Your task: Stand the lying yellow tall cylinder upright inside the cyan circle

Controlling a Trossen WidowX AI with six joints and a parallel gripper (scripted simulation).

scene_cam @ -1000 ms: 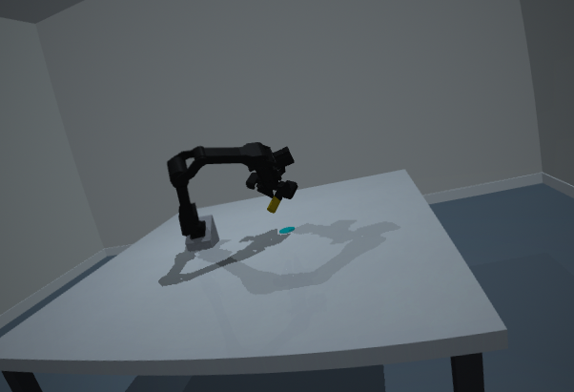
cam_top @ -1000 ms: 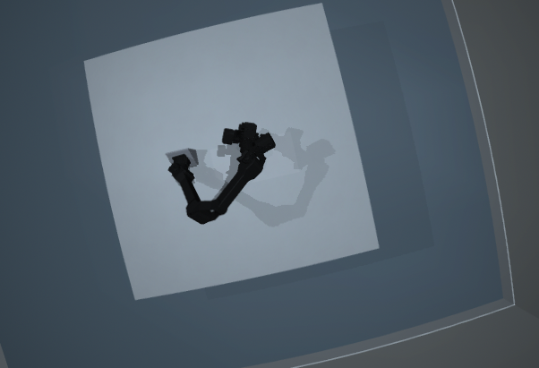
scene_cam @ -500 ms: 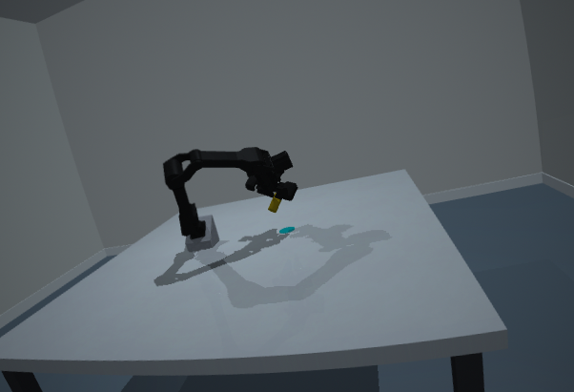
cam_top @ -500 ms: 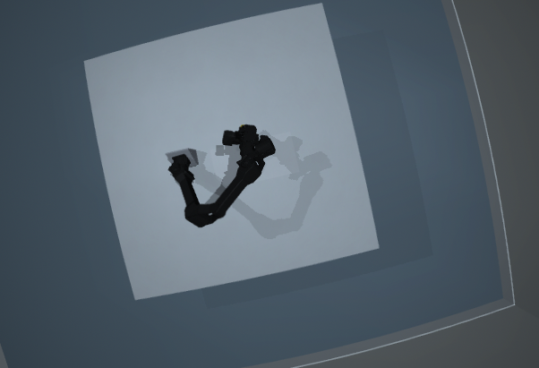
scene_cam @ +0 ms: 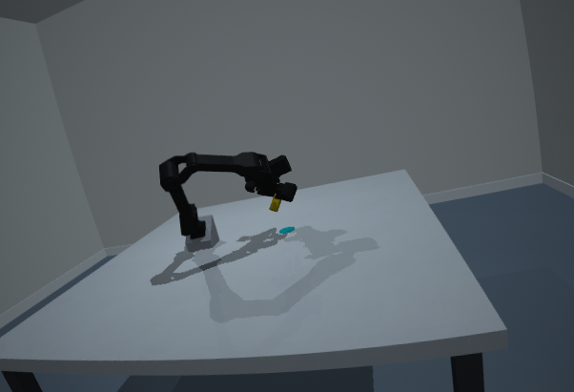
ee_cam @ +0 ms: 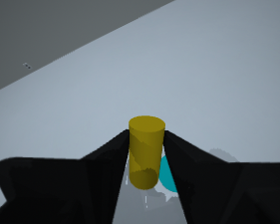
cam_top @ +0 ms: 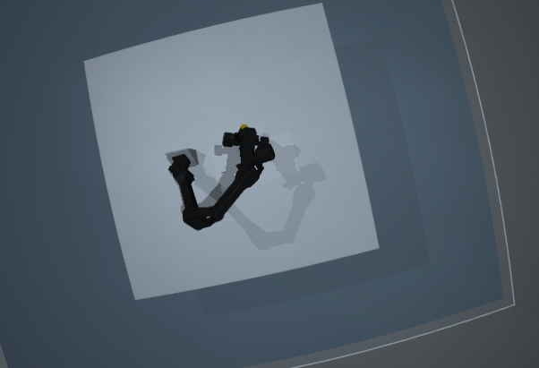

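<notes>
Right now the cyan circle is 12 cm below my gripper tip, 3 cm to the right of it and 1 cm ahead of it. From my gripper tip the other things lie so: yellow cylinder: 2 cm below, 1 cm to the right, 1 cm behind.
</notes>
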